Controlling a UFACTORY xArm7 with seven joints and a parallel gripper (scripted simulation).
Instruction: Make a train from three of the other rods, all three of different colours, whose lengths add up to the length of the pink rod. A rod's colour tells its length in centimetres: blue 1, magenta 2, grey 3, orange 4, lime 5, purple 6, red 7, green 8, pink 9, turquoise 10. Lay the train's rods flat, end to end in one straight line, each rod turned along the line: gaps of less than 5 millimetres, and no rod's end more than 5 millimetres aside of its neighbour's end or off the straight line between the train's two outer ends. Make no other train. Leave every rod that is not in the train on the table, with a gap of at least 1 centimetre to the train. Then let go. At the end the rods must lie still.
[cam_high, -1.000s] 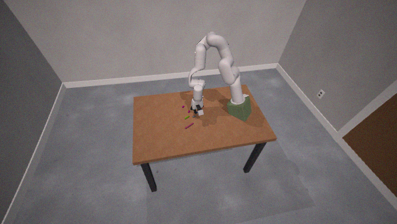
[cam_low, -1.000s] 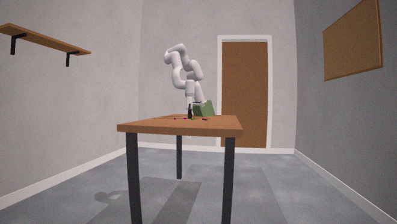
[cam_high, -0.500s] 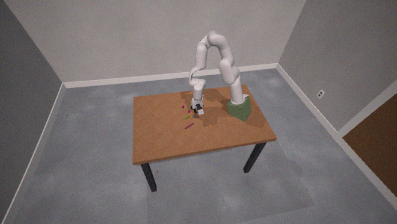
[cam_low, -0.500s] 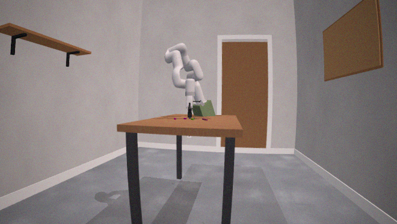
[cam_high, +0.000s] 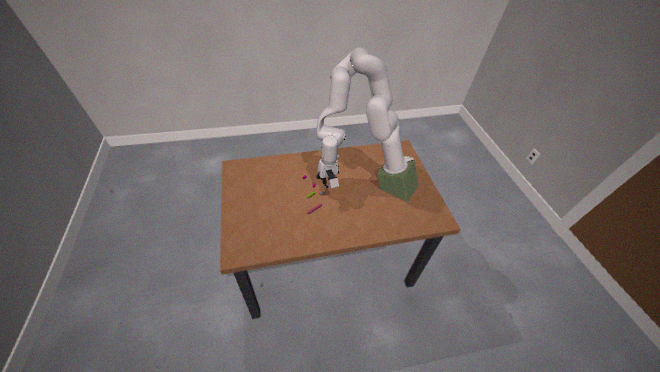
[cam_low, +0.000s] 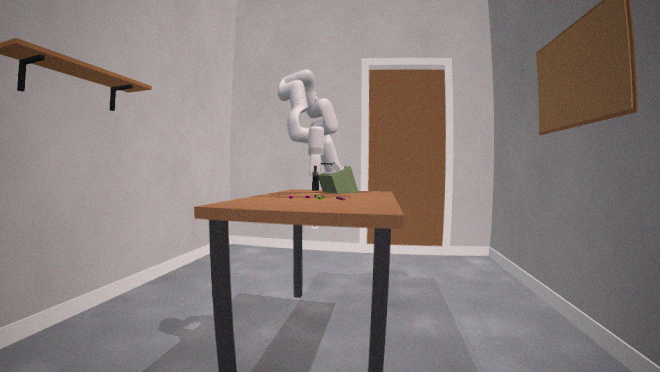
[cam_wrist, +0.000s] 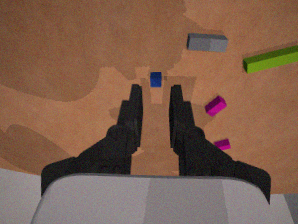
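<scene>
My gripper is now 50 mm above the blue rod. From my hand the other things lie so: lime rod: 100 mm ahead, 50 mm below, 40 mm to the left; pink rod: 140 mm to the left, 90 mm ahead, 50 mm below; grey rod: 50 mm below, 40 mm to the left, 30 mm ahead.
</scene>
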